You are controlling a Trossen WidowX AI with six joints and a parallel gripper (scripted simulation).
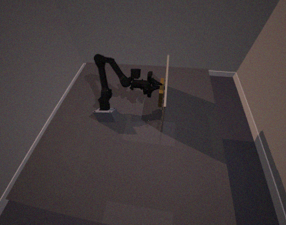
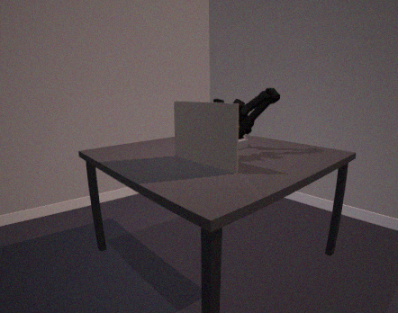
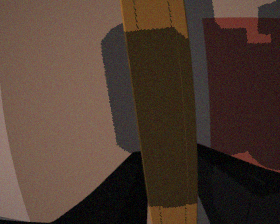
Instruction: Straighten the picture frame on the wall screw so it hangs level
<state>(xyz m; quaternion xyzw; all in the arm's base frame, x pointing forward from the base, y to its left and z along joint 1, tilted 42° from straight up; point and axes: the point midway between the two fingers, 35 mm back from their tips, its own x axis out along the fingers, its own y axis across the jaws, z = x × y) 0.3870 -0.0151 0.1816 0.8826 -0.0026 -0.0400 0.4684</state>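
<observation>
Right now the picture frame is 1 cm to the right of my gripper tip and 5 cm below it. Round my gripper tip: wall panel 2 cm ahead, 7 cm below.
</observation>
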